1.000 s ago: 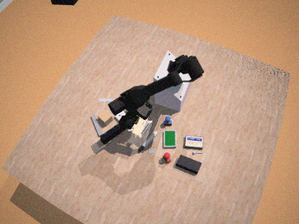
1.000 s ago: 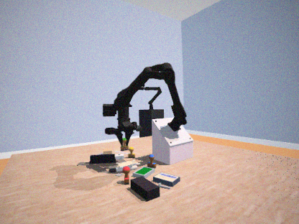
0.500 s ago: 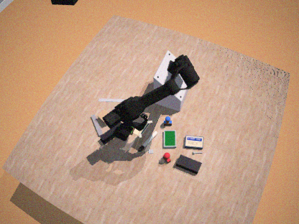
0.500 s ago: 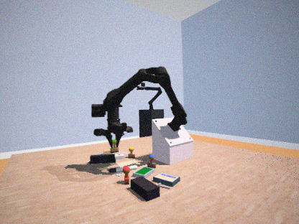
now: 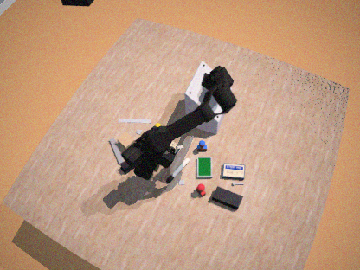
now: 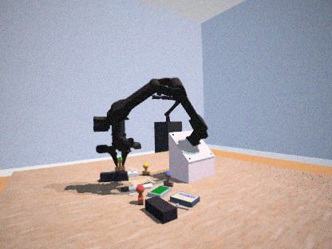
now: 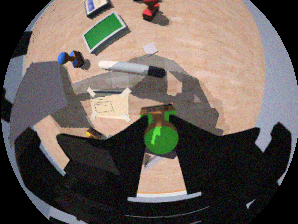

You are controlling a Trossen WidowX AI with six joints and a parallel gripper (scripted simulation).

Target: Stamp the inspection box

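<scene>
Right now my gripper tip is 20 mm past the marker pen, 60 mm to the right of it and 80 mm above it. Also, from my gripper tip: black bar (30 mm behind, 110 mm to the right, 80 mm below); cream card (110 mm behind, 10 mm to the left, 100 mm below); green-knobbed PASS stamp (right at my gripper tip).
</scene>
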